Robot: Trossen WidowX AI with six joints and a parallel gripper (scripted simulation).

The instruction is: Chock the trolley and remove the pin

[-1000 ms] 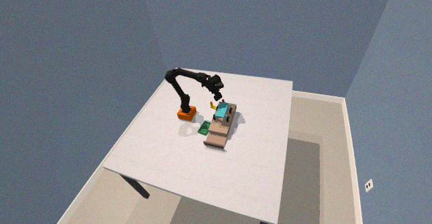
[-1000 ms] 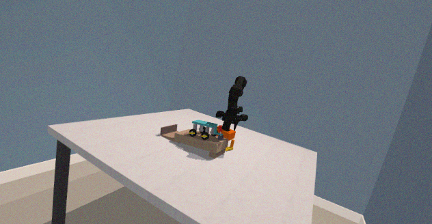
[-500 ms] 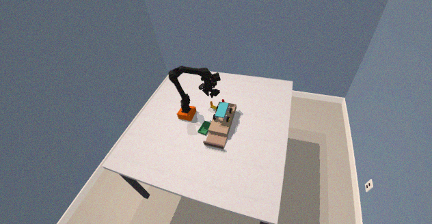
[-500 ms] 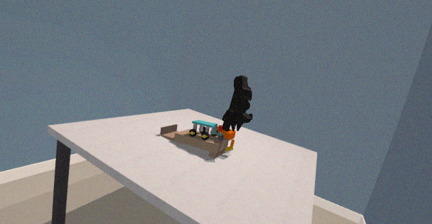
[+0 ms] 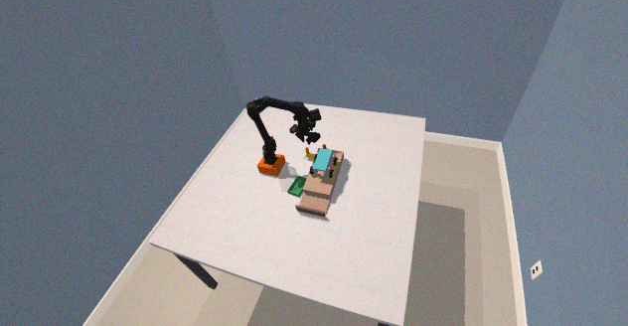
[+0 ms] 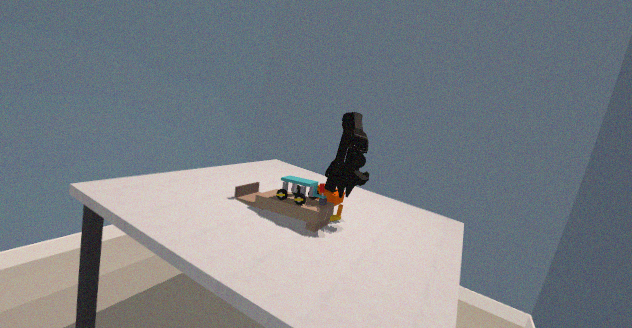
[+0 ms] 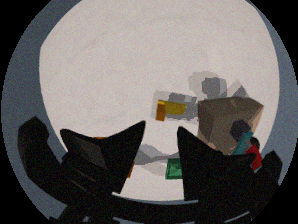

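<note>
My gripper tip is 2 cm short of the yellow chock, 1 cm to the left of it and 8 cm above it. From my gripper tip the other things lie so: ramp 16 cm ahead, 14 cm to the right, 6 cm below; then red-headed stop pin 13 cm ahead, 4 cm to the right, 3 cm above; then teal trolley 16 cm ahead, 13 cm to the right, 1 cm above.
</note>
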